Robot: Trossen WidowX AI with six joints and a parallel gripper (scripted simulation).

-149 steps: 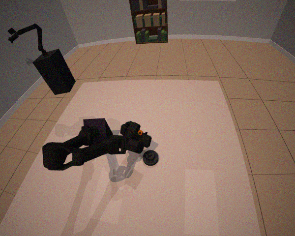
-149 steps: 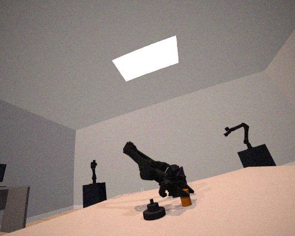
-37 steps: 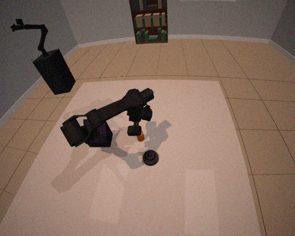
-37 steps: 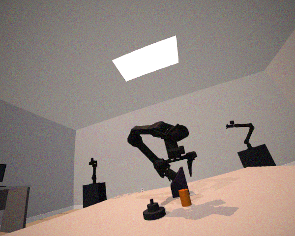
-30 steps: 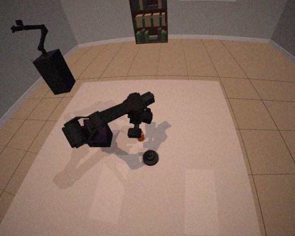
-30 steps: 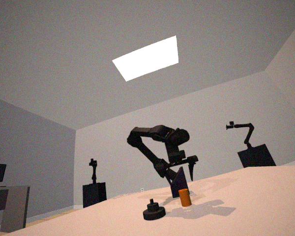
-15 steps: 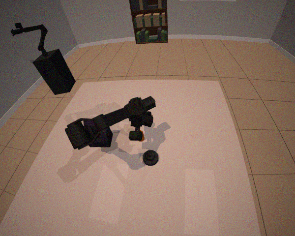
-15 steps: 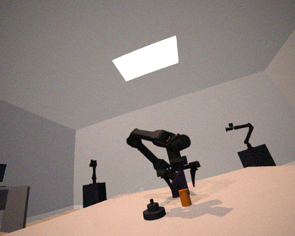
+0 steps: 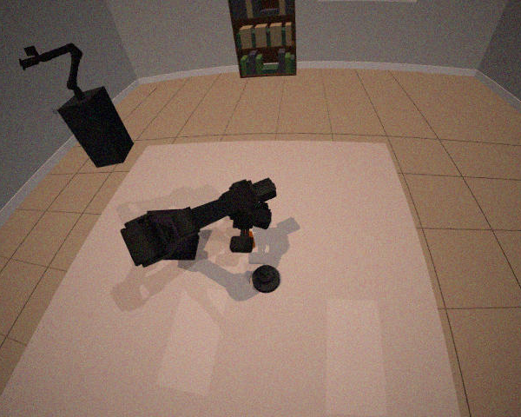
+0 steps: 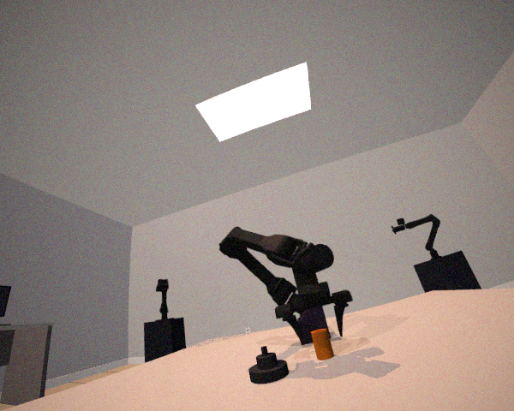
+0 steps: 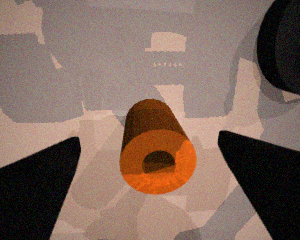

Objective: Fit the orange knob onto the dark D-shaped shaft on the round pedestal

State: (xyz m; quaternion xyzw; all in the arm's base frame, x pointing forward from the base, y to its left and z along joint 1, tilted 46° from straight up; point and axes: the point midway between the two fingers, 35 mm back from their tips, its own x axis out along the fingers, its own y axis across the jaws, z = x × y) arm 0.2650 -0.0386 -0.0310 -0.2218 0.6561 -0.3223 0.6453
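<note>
My gripper tip is now 10 mm above the orange knob. The rest, counted from my gripper tip: round pedestal: 140 mm to the right, 50 mm ahead, 10 mm below.
</note>
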